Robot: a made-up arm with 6 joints. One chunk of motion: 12 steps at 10 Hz.
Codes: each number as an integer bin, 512 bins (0 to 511) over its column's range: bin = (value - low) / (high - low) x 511, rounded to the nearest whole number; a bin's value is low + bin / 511 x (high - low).
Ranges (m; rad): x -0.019..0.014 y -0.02..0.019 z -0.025..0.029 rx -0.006..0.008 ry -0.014..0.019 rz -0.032..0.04
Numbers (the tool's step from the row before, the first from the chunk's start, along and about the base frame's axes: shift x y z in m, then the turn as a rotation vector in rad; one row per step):
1: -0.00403 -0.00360 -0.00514 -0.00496 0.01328 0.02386
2: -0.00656 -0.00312 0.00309 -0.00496 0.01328 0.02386
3: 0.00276 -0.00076 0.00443 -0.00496 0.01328 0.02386
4: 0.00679 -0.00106 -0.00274 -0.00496 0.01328 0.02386
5: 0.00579 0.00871 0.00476 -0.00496 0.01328 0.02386
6: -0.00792 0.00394 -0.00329 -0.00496 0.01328 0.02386
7: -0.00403 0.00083 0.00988 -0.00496 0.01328 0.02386
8: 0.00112 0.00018 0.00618 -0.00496 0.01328 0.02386
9: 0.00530 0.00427 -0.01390 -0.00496 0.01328 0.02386
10: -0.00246 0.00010 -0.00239 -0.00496 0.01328 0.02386
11: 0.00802 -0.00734 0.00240 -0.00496 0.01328 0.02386
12: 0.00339 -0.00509 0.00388 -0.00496 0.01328 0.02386
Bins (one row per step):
1: 232 215 188 38 422 396
2: 193 221 266 38 422 396
3: 337 252 278 38 422 396
4: 399 248 211 38 422 396
5: 384 376 282 38 422 396
6: 172 314 205 38 422 396
7: 232 273 330 38 422 396
8: 312 264 295 38 422 396
9: 376 318 105 38 422 396
10: 256 263 214 38 422 396
11: 418 166 259 38 422 396
12: 347 195 273 38 422 396

